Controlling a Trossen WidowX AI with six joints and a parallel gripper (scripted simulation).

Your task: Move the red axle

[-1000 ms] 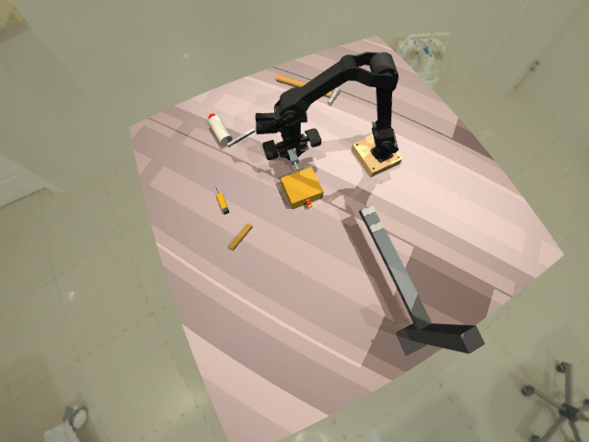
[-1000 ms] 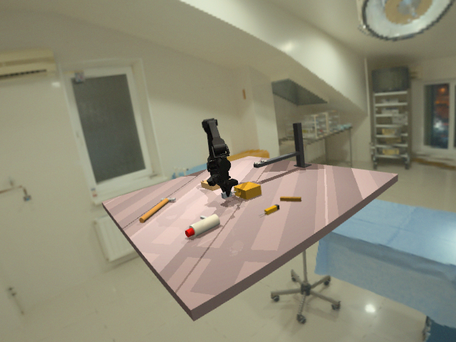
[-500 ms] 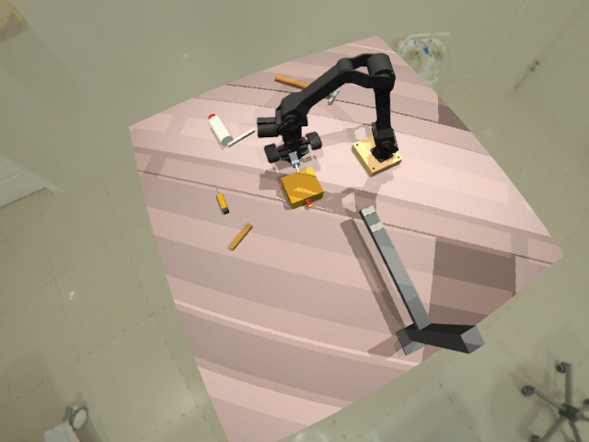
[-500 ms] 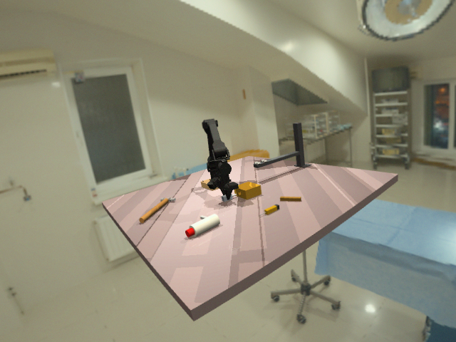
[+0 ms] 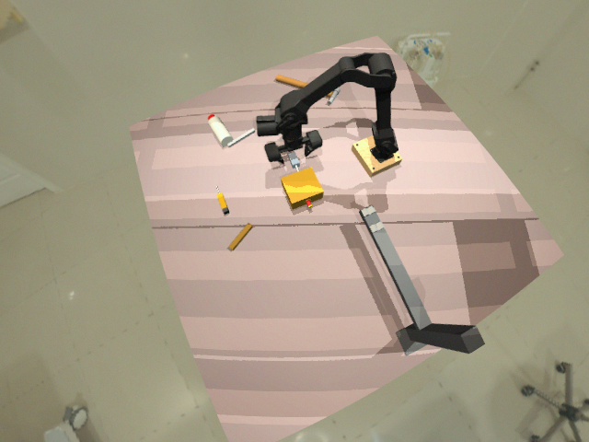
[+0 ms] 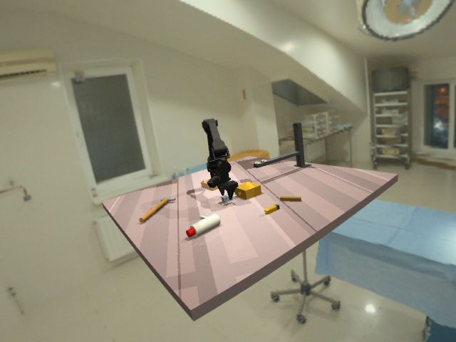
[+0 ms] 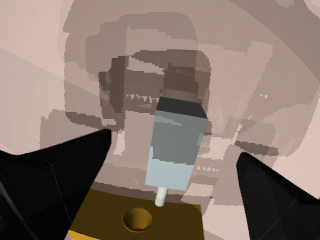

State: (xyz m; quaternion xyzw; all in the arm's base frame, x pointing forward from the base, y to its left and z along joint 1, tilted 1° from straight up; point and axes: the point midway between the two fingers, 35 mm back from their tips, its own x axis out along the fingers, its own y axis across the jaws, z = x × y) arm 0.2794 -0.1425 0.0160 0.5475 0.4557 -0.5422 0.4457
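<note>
My gripper tip is 1 cm short of the light-blue piece and 2 cm to the right of it. From my gripper tip the other things lie so: yellow screwdriver (29 cm ahead, 1 cm to the left, 1 cm below); then grey bar (12 cm ahead, 20 cm to the right, 1 cm below); then yellow beam (4 cm ahead, 12 cm to the left, 1 cm above).
</note>
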